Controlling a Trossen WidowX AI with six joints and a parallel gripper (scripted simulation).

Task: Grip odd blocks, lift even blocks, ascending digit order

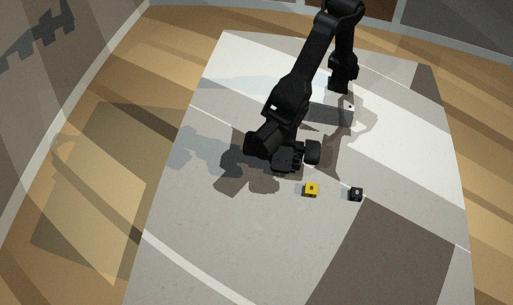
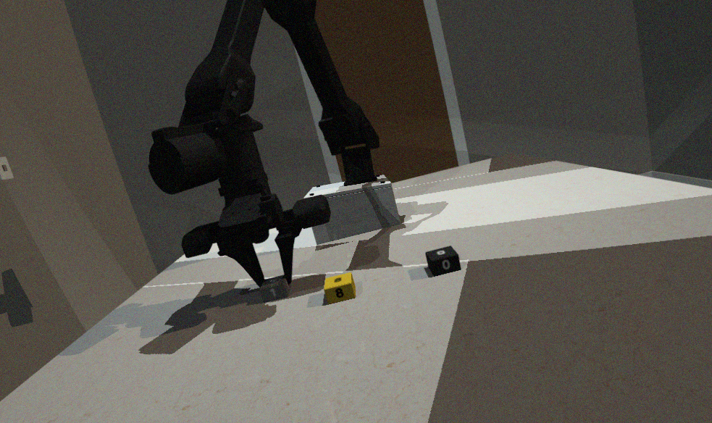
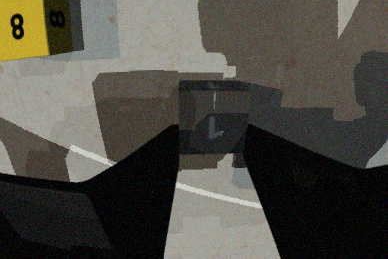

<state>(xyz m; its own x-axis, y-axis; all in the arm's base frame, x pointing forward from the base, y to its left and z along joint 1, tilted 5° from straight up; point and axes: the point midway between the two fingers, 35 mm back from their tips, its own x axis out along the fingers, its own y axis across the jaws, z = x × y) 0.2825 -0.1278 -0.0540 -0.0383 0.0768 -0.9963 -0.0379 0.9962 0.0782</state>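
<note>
My gripper tip is now 1 cm short of the grey block marked 1. Round my gripper tip: black block marked 0: 21 cm to the left, 5 cm ahead; then yellow block marked 8: 9 cm to the left, 6 cm ahead.
</note>
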